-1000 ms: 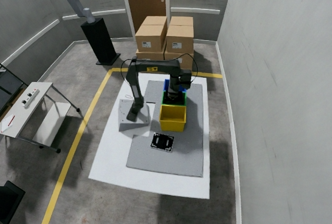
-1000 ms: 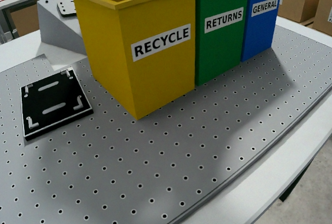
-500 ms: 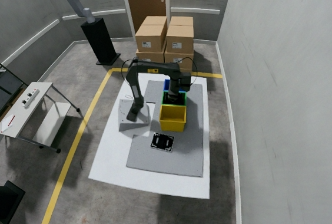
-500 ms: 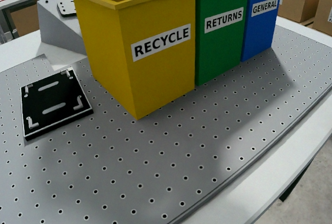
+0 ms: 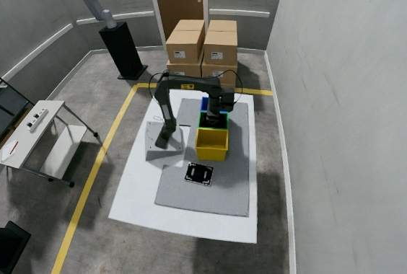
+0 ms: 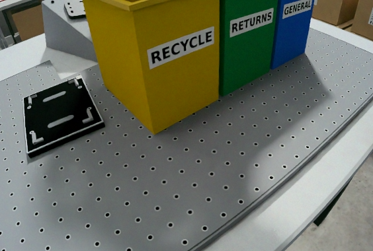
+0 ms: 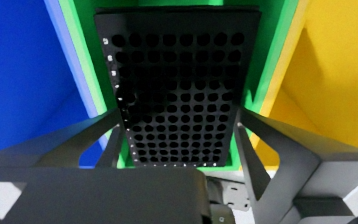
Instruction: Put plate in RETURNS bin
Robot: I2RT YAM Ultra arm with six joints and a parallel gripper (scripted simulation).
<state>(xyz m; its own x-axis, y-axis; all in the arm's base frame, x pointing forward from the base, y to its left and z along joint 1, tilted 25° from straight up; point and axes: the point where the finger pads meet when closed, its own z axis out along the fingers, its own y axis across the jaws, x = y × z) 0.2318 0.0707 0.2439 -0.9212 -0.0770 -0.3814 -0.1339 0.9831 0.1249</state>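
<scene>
My hand is 10 mm above the black 96-well plate. The rest, counted from my hand: green RETURNS bin (110 mm below); then blue general bin (130 mm to the left, 110 mm below, 10 mm behind); then yellow RECYCLE bin (130 mm to the right, 110 mm below, 20 mm ahead).
</scene>
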